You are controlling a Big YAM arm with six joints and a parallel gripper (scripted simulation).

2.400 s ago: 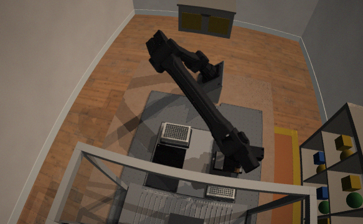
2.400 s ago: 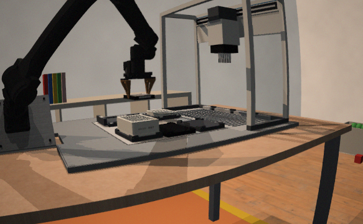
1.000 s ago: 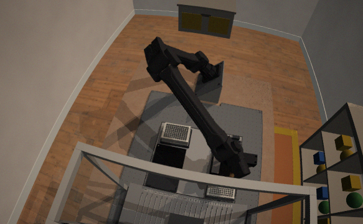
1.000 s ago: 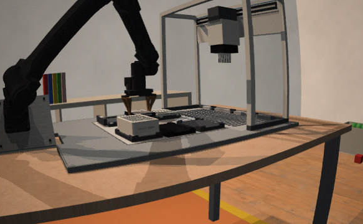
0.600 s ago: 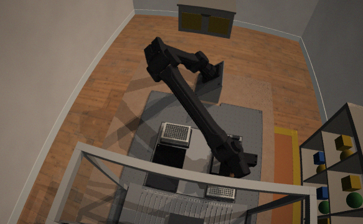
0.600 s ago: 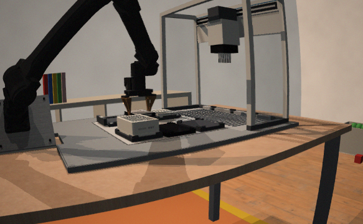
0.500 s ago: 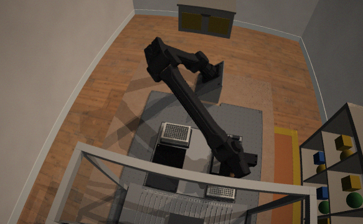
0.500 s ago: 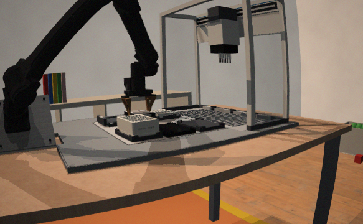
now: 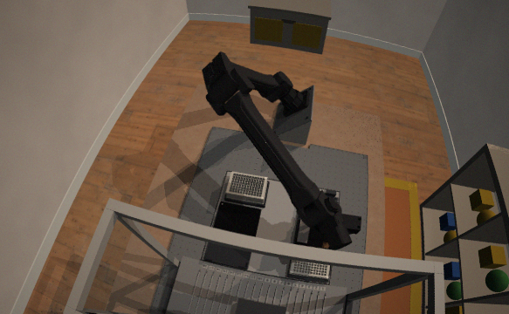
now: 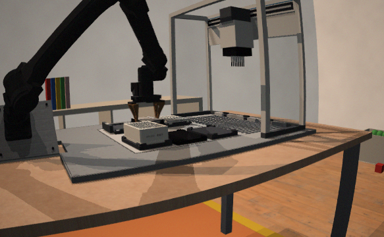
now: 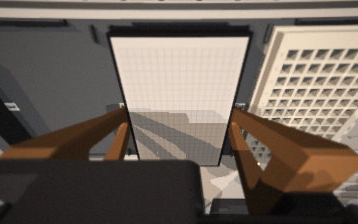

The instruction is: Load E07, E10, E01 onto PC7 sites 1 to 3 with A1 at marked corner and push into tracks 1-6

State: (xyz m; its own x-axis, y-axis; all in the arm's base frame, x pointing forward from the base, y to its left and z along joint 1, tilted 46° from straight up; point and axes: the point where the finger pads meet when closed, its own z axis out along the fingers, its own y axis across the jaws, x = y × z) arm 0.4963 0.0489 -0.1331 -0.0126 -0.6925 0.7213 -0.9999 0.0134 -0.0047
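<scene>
My gripper is now 1 cm above the dark carrier PC7. Also, from my hand: nest S1: 12 cm behind, 25 cm to the right, 2 cm below; 96-well plate E01: 10 cm ahead, 1 cm below; nest S2: 1 cm behind, 26 cm to the right, 2 cm below.
</scene>
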